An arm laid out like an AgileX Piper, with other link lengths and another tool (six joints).
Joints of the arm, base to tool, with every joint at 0 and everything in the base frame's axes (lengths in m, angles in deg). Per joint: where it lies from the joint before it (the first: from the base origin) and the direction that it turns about. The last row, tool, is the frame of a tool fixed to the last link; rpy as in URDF.
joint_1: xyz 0 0 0.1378 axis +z
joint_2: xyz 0 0 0 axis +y
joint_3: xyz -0.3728 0 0.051 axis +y
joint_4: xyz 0.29 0 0.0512 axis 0.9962 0 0.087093
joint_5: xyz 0 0 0 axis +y
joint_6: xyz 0.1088 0 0.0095 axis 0.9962 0 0.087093
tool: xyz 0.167 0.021 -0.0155 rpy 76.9 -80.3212 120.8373
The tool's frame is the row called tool.
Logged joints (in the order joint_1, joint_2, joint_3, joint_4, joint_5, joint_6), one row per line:
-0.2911 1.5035 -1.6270 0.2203 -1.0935 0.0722
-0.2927 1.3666 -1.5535 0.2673 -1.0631 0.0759
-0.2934 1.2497 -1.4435 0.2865 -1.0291 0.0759
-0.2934 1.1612 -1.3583 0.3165 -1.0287 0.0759
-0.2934 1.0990 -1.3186 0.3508 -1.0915 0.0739
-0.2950 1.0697 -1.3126 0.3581 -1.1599 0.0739
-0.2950 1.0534 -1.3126 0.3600 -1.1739 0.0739
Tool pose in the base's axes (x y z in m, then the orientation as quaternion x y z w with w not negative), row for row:
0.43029 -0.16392 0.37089 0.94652 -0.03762 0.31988 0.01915
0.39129 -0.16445 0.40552 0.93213 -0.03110 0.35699 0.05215
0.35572 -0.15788 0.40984 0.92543 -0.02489 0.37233 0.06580
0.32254 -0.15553 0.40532 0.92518 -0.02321 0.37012 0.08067
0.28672 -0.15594 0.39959 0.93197 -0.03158 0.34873 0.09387
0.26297 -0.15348 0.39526 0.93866 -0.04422 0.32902 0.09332
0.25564 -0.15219 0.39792 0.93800 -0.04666 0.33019 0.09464
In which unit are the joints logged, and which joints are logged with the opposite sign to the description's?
The joints are logged in radians. Opposite sign: joint_4, joint_5.
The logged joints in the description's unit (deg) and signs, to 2 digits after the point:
-16.68 86.14 -93.22 -12.62 62.65 4.14
-16.77 78.30 -89.01 -15.32 60.91 4.35
-16.81 71.60 -82.71 -16.42 58.96 4.35
-16.81 66.53 -77.82 -18.13 58.94 4.35
-16.81 62.97 -75.55 -20.10 62.54 4.23
-16.90 61.29 -75.21 -20.52 66.46 4.23
-16.90 60.36 -75.21 -20.63 67.26 4.23

